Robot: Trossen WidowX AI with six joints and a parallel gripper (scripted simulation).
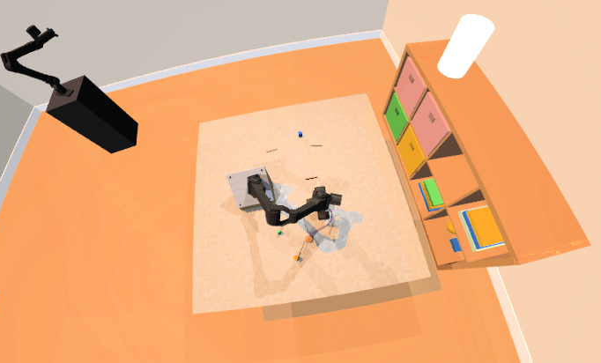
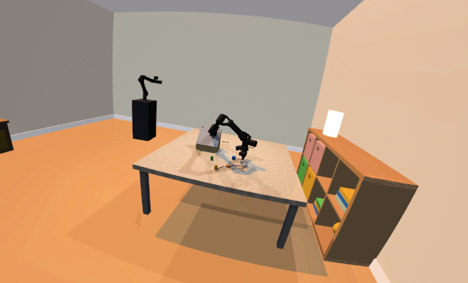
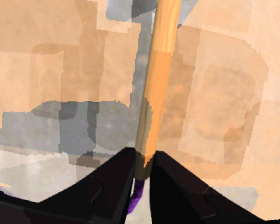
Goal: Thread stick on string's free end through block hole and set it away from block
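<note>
Now: gripper tip 8 cm past the blue block and 2 cm to the right of it. Round my gripper tip: thin wooden stick: 2 cm behind; then green piece: 28 cm behind, 8 cm to the right; then round wooden button: 16 cm to the right, 12 cm behind, 1 cm below.
</note>
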